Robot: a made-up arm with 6 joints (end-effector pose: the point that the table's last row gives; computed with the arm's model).
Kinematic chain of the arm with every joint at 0, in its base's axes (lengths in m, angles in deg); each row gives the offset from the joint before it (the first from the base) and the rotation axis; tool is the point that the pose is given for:
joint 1: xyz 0 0 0.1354 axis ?
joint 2: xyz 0 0.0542 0 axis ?
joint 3: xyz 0 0 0.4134 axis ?
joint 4: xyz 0 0 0.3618 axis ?
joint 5: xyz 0 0 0 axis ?
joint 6: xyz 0 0 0.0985 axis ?
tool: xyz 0 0 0
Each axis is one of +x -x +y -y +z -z.
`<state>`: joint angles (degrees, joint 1 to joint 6).
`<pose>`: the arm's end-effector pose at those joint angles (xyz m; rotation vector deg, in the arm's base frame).
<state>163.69 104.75 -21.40 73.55 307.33 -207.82</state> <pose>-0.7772 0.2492 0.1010 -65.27 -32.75 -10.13</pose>
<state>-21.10 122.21 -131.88 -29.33 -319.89 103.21</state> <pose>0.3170 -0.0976 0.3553 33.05 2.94 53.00</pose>
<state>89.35 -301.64 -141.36 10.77 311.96 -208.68</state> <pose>-0.0414 -0.0808 0.3330 75.16 116.77 -47.62</pose>
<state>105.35 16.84 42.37 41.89 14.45 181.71</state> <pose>-0.2062 0.4846 0.7494 -55.73 -43.78 -21.96</pose>
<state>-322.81 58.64 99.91 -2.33 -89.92 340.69</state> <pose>0.4244 0.3951 0.0497 -34.43 59.73 17.07</pose>
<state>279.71 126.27 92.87 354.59 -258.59 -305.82</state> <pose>0.0516 -0.0345 -0.3140 -34.75 -19.74 -22.20</pose>
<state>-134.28 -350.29 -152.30 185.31 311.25 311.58</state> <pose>0.2169 0.1350 0.2487 -64.63 68.21 -2.65</pose>
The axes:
joint 1: +z
joint 2: +y
joint 3: +y
joint 4: +z
joint 5: +y
joint 6: +z

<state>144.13 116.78 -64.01 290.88 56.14 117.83</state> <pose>-0.5692 0.4390 0.1780 -22.88 110.25 123.19</pose>
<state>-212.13 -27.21 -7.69 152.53 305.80 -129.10</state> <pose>0.3048 -0.2119 0.8876 -2.06 41.59 173.85</pose>
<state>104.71 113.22 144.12 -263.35 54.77 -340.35</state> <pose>-0.1230 -0.0597 -0.1284 -58.68 -113.96 99.46</pose>
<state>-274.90 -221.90 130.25 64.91 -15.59 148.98</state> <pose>-0.0455 -0.1768 -0.1967 84.86 53.25 -33.63</pose>
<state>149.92 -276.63 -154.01 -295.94 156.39 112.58</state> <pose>-0.1835 0.0027 0.2894 100.65 -60.95 -94.61</pose>
